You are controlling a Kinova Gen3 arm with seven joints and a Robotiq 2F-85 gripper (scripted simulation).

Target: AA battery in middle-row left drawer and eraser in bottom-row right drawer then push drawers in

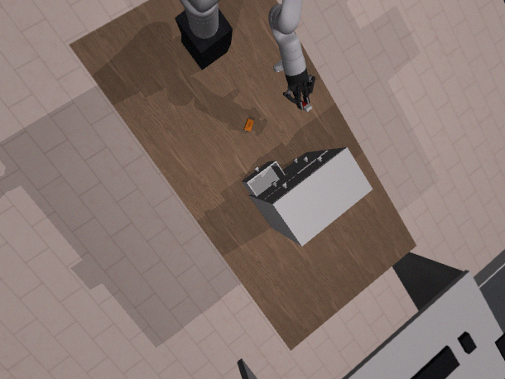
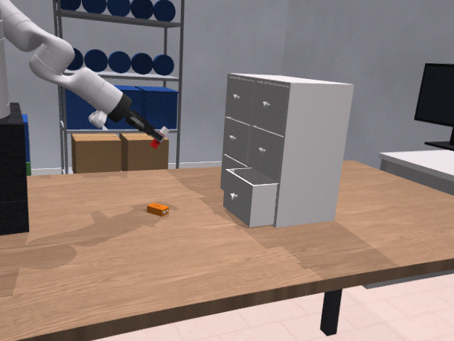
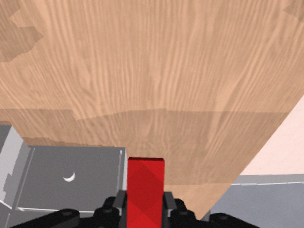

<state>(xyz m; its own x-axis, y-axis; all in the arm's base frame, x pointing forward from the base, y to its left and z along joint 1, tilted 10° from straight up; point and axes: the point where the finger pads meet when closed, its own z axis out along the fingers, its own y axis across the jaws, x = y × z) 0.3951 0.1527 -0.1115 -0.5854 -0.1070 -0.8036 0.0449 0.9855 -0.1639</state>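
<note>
The eraser is 1 cm ahead of my hand. From my hand the other things lie so: AA battery (25 cm ahead, 15 cm to the right, 3 cm below); then orange battery (4 cm behind, 19 cm to the right, 15 cm below).
</note>
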